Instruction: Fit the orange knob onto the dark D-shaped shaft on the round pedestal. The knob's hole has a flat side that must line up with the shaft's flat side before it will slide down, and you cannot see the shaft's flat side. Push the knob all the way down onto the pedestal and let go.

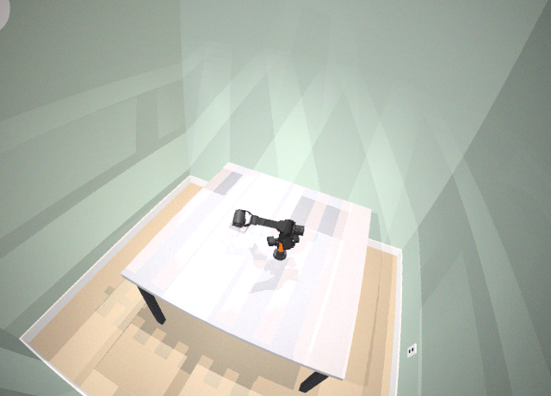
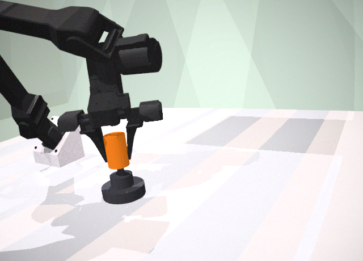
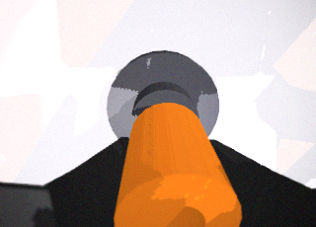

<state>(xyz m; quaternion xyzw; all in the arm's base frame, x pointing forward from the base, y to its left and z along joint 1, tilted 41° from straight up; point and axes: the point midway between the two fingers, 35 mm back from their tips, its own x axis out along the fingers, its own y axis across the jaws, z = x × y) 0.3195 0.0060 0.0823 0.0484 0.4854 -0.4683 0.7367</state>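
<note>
The orange knob lies 20 mm above my gripper tip. The rest, counted from my gripper tip: dark round pedestal 40 mm below.
</note>
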